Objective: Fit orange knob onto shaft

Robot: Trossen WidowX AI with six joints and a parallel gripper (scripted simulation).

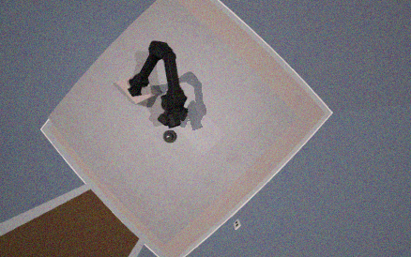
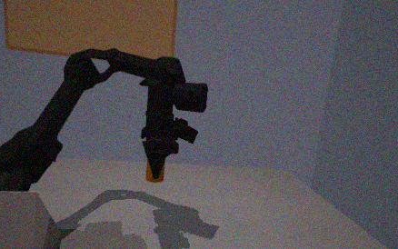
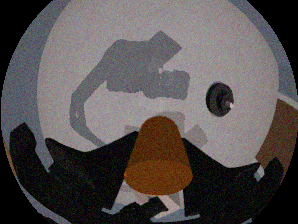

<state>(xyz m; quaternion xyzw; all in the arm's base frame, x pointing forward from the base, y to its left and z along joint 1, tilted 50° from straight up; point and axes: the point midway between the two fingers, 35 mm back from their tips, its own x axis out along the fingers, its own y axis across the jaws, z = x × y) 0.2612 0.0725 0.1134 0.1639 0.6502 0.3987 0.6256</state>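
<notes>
Now: gripper tip 8 cm short of the dark round pedestal, 14 cm to the left of it and 11 cm above it. Round my gripper tip: orange knob: 3 cm above.
</notes>
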